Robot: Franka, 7 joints.
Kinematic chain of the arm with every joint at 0, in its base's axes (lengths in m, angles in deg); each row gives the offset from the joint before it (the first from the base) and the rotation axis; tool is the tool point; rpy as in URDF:
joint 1: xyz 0 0 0.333 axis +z
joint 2: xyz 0 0 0 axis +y
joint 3: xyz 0 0 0.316 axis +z
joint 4: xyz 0.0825 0 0 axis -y
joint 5: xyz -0.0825 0 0.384 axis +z
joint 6: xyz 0 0 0 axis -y
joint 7: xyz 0.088 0 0 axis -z
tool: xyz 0 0 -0.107 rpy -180 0 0
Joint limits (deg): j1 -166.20..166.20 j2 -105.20..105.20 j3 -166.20..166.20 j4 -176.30..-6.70 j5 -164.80..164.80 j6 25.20..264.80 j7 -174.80..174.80
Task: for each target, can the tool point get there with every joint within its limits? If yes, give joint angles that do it. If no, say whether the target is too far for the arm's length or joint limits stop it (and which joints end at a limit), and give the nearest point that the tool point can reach.
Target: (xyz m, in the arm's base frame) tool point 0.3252 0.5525 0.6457
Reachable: yes | joints 48.23 30.97 -1.69 -55.71 -97.98 225.45 19.83
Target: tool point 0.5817 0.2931 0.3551
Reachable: yes | joints 69.98 88.57 -73.70 -73.22 -77.75 46.51 4.69
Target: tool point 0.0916 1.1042 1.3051
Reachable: no: too far | nearest point 0.0533 0.6427 0.8988 | short by 0.616 m
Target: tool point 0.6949 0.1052 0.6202
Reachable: yes | joints -45.91 66.54 101.03 -79.26 119.67 145.49 -55.17
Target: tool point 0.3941 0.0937 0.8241
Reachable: yes | joints 140.26 33.79 -137.31 -100.01 -64.34 98.29 88.76
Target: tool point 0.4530 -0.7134 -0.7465
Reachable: no: too far | nearest point 0.3006 -0.4735 -0.2825 | short by 0.544 m
